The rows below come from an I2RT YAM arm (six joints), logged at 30 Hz.
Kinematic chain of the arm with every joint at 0, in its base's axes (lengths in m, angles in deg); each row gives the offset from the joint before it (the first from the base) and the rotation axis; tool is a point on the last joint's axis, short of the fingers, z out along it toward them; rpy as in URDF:
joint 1: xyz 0 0 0.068 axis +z
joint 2: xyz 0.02 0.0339 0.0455 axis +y
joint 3: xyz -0.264 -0.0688 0 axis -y
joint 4: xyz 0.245 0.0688 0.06 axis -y
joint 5: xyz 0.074 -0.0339 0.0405 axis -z
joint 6: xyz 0.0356 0 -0.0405 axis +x
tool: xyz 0 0 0 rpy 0 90 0
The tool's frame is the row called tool.
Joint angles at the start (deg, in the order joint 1, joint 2, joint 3, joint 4, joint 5, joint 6):
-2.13 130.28 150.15 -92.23 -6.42 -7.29
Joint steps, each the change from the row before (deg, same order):
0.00 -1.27 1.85 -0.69 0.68 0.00
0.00 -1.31 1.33 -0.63 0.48 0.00
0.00 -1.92 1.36 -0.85 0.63 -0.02
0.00 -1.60 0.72 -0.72 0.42 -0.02
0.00 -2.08 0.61 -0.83 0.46 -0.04
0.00 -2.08 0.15 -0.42 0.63 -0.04
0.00 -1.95 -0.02 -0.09 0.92 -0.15
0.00 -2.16 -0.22 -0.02 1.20 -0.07
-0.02 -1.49 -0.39 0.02 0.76 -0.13
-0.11 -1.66 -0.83 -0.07 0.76 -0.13
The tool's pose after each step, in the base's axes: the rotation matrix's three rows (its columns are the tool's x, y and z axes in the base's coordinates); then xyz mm. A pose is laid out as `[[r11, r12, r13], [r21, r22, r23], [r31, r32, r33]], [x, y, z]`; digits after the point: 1 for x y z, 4 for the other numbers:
[[-0.9314, -0.1164, 0.3449], [-0.0917, 0.9920, 0.0873], [-0.3523, 0.0496, -0.9346]], [425.7, -12.3, 366.8]
[[-0.9189, -0.1150, 0.3775], [-0.0923, 0.9927, 0.0777], [-0.3836, 0.0366, -0.9228]], [417.4, -12.3, 381.0]
[[-0.9023, -0.1121, 0.4162], [-0.0934, 0.9935, 0.0653], [-0.4208, 0.0201, -0.9069]], [405.1, -12.2, 399.0]
[[-0.8906, -0.1097, 0.4413], [-0.0942, 0.9939, 0.0570], [-0.4449, 0.0092, -0.8955]], [394.7, -12.1, 411.9]
[[-0.8761, -0.1068, 0.4701], [-0.0955, 0.9943, 0.0480], [-0.4725, -0.0029, -0.8813]], [381.3, -11.9, 426.9]
[[-0.8614, -0.1018, 0.4976], [-0.0968, 0.9947, 0.0360], [-0.4986, -0.0172, -0.8667]], [368.7, -11.8, 440.0]
[[-0.8458, -0.0951, 0.5250], [-0.1001, 0.9948, 0.0189], [-0.5240, -0.0366, -0.8509]], [357.3, -11.9, 451.5]
[[-0.8292, -0.0833, 0.5527], [-0.1020, 0.9948, -0.0031], [-0.5496, -0.0589, -0.8334]], [344.7, -12.2, 463.1]
[[-0.8192, -0.0762, 0.5685], [-0.1044, 0.9944, -0.0171], [-0.5640, -0.0734, -0.8225]], [336.4, -12.5, 470.1]
[[-0.8127, -0.0675, 0.5787], [-0.1053, 0.9939, -0.0319], [-0.5731, -0.0869, -0.8149]], [327.5, -13.2, 476.0]

